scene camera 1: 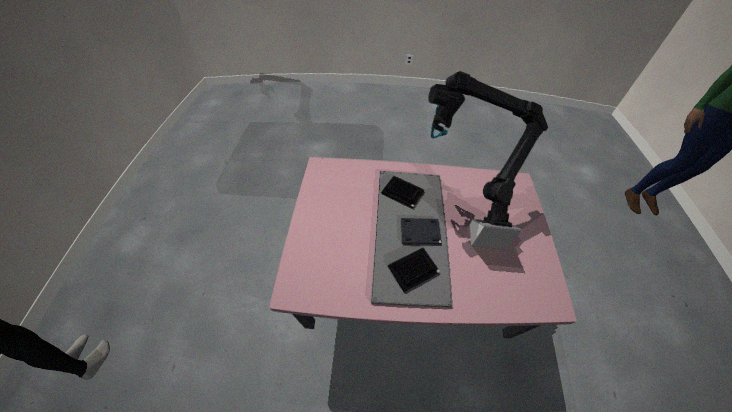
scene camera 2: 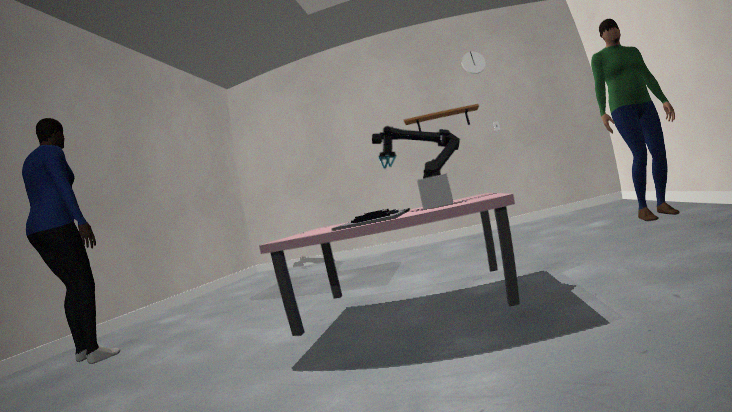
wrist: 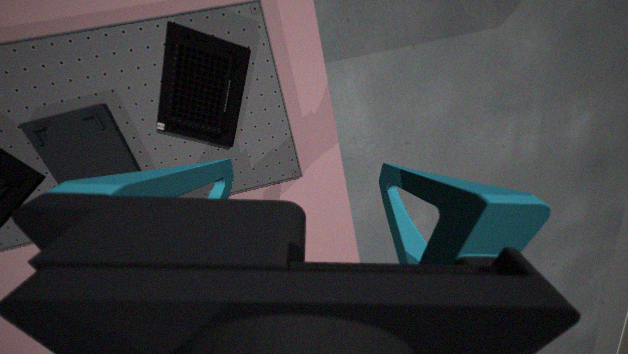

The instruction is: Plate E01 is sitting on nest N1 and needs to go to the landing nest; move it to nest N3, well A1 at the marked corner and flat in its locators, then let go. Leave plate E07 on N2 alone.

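Observation:
A black gridded plate on its nest (scene camera 1: pixel 403 191) (wrist: pixel 202 85) lies turned at the far end of the grey board, a pale mark at one corner. A second black plate on its nest (scene camera 1: pixel 413 269) (wrist: pixel 12 180) lies turned at the near end, partly cut off in the wrist view. Between them is a bare dark blue-grey nest (scene camera 1: pixel 421 231) (wrist: pixel 82 145) with raised corner locators, partly behind a finger in the wrist view. Labels cannot be read, so I cannot tell E01 from E07. My gripper (scene camera 1: pixel 438 134) (scene camera 2: pixel 387 166) (wrist: pixel 307 170) is open and empty, high above the table's far side.
The perforated grey board (scene camera 1: pixel 386 296) (wrist: pixel 135 65) lies on the pink table (scene camera 1: pixel 327 245) (scene camera 2: pixel 302 237) (wrist: pixel 320 225). The arm's grey base block (scene camera 1: pixel 494 236) (scene camera 2: pixel 435 191) stands right of the board. Two people (scene camera 2: pixel 51 189) (scene camera 2: pixel 624 76) stand away from the table.

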